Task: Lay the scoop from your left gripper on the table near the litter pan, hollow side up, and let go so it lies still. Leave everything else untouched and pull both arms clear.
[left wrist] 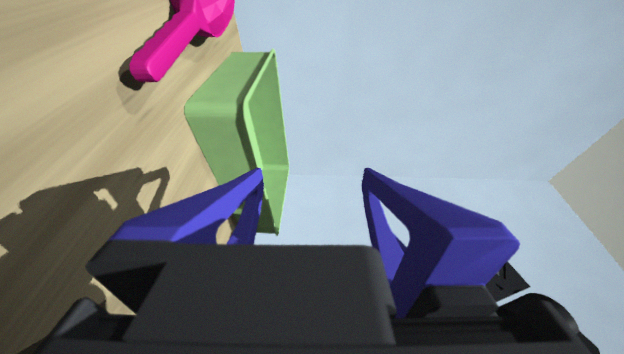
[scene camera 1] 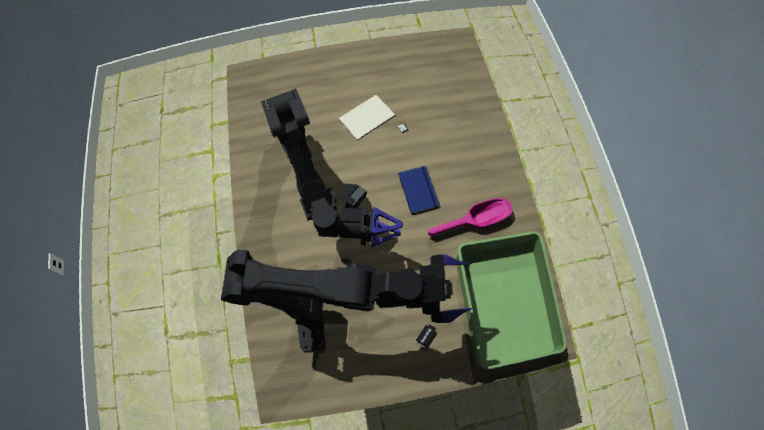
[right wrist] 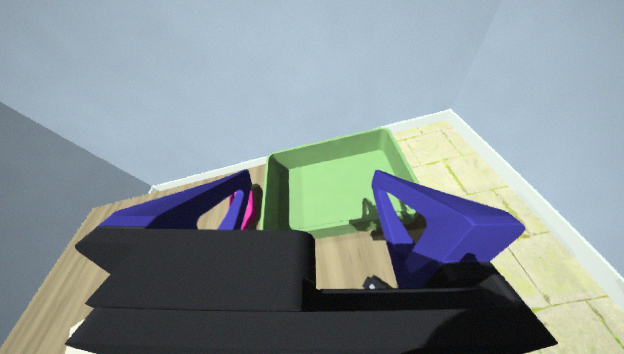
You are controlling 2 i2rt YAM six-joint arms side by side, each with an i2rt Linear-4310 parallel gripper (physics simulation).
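Places are measured from the left arm's base along level axes (x ahead, y left, z up), in centimetres.
Where they show: left gripper, fingertip midpoint: (left wrist: 312,176) (scene camera 1: 401,228); right gripper, fingertip midpoint: (scene camera 1: 469,286) (right wrist: 311,176); right arm's base at its link origin: (scene camera 1: 309,314).
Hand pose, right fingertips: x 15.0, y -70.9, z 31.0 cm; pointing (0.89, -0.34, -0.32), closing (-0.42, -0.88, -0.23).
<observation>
After its pixels a point has its place.
The magenta scoop (scene camera 1: 490,213) {x 40.0, y -52.6, z 1.4 cm} (left wrist: 170,47) {x 24.8, y -49.5, z 3.9 cm} (right wrist: 249,212) {x 37.1, y -53.0, z 0.4 cm} lies on the wooden table (scene camera 1: 342,64) {x 27.7, y 17.7, z 0.0 cm}, hollow side up, just above the green litter pan (scene camera 1: 513,299) {x 32.3, y -77.4, z 0.2 cm} (left wrist: 215,122) {x 23.8, y -59.6, z 3.9 cm} (right wrist: 330,187) {x 31.6, y -76.9, z 0.2 cm} in scene camera 1. Its handle points left, and the scoop and pan look apart. In the left wrist view part of the bowl is cut off; in the right wrist view a finger hides most of the scoop. My left gripper (scene camera 1: 400,228) {x 11.6, y -48.6, z 17.7 cm} (left wrist: 312,176) {x 11.6, y -48.6, z 17.7 cm} is open and empty, to the left of the handle end and apart from it. My right gripper (scene camera 1: 469,286) {x 15.0, y -70.9, z 31.0 cm} (right wrist: 311,176) {x 15.0, y -70.9, z 31.0 cm} is open and empty, at the pan's left rim in scene camera 1.
A dark blue notebook (scene camera 1: 418,190) {x 25.3, y -36.0, z 1.2 cm} lies above and left of the scoop. A white pad (scene camera 1: 367,116) {x 24.7, y -5.9, z 0.5 cm} and a small pale item (scene camera 1: 402,127) {x 32.4, y -14.7, z 0.2 cm} lie farther up. A small black object (scene camera 1: 426,336) {x 5.6, y -73.8, z 1.6 cm} (right wrist: 372,283) {x 7.6, y -73.1, z 1.4 cm} lies left of the pan, below the right gripper in scene camera 1.
</observation>
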